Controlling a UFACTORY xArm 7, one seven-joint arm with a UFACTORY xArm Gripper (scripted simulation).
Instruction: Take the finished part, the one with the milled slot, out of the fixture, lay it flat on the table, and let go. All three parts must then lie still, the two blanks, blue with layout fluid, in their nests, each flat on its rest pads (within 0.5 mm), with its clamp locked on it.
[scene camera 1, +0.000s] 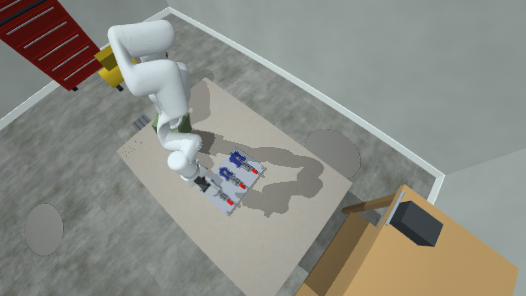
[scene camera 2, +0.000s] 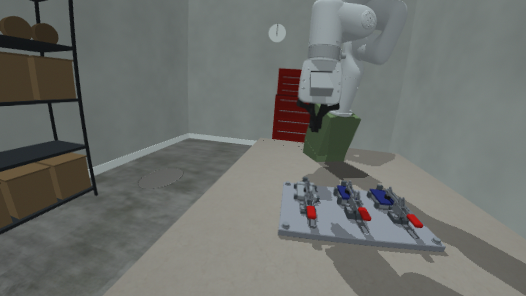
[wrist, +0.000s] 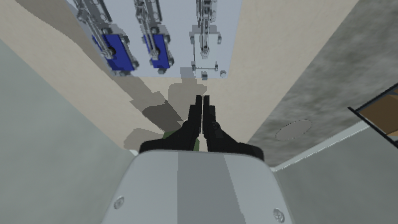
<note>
In view: my gripper (scene camera 2: 314, 131), a grey part (wrist: 203, 66) and a grey fixture plate (scene camera 2: 331, 224).
My gripper also shows in the wrist view (wrist: 202, 103). The grey fixture plate is seen too in scene camera 1 (scene camera 1: 235, 193).
</note>
